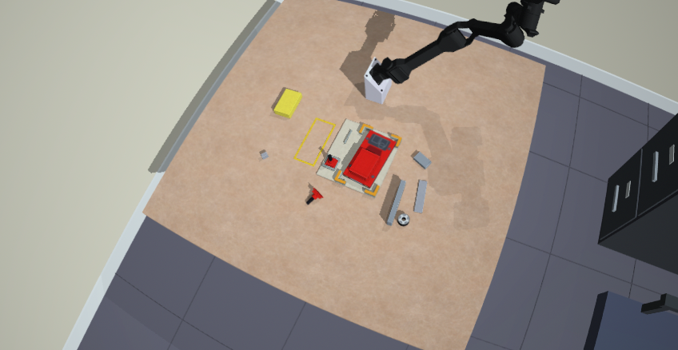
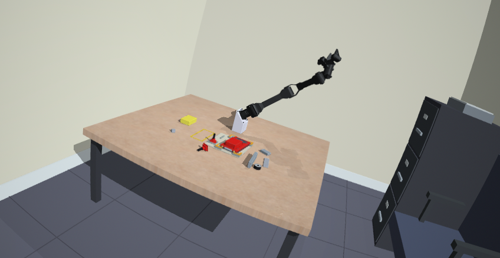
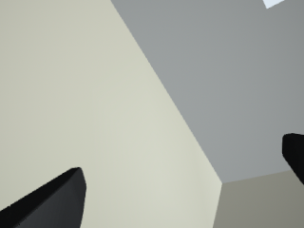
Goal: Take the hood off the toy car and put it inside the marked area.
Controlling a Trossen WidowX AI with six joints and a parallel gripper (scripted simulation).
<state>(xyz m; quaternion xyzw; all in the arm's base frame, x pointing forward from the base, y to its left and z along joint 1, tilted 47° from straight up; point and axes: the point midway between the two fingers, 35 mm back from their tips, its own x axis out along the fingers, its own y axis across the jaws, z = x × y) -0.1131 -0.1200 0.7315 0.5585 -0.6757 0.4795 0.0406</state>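
Now: gripper tip 67 cm above the red hood, 53 cm short of it and 32 cm to the left of it. Also, from my gripper tip: grey piece: 70 cm below, 67 cm to the right, 67 cm ahead; yellow block: 73 cm to the right, 70 cm below, 43 cm ahead.
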